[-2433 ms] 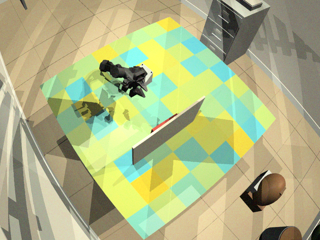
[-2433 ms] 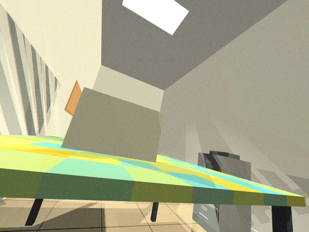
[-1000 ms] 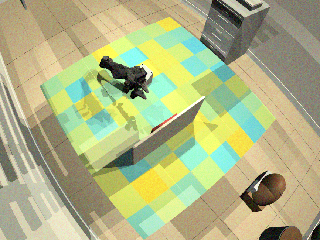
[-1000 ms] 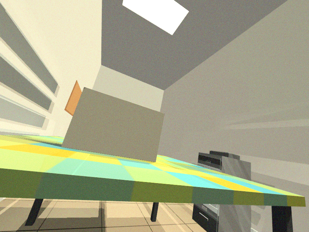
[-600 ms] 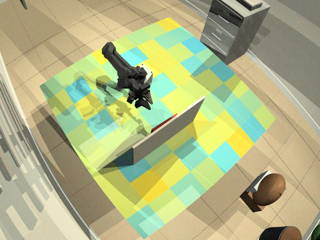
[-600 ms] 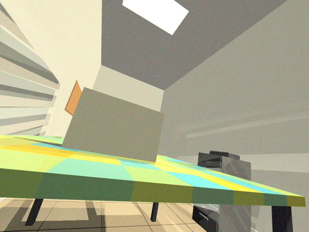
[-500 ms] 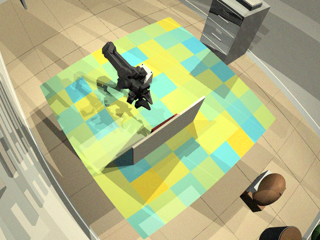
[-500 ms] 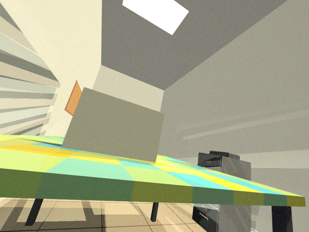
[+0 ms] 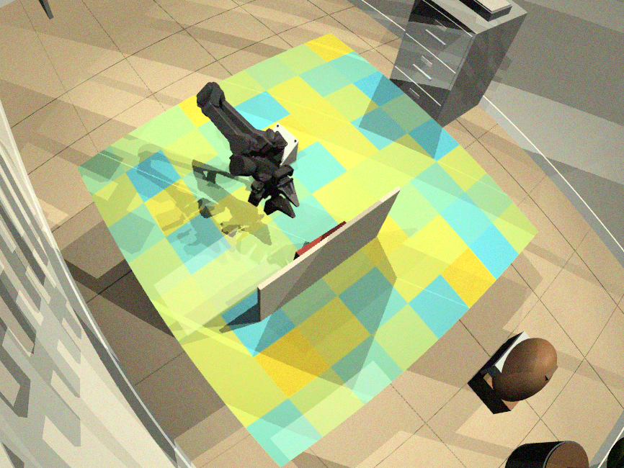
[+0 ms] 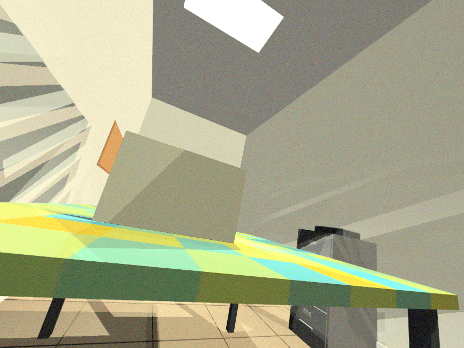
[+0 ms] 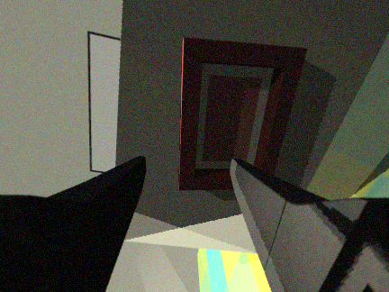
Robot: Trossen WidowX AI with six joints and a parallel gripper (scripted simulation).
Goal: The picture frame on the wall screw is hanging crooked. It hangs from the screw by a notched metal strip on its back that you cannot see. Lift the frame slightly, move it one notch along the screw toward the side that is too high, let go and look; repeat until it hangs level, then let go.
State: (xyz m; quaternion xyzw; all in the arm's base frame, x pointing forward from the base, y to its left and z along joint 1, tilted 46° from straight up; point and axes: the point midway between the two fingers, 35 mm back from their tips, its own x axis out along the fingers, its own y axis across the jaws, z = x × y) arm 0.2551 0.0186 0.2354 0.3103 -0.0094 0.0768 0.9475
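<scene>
The red picture frame lies 120 mm ahead of my gripper tip and 60 mm below it. Also, from my gripper tip: upright wall panel 130 mm ahead, 10 mm to the left, 60 mm below.
</scene>
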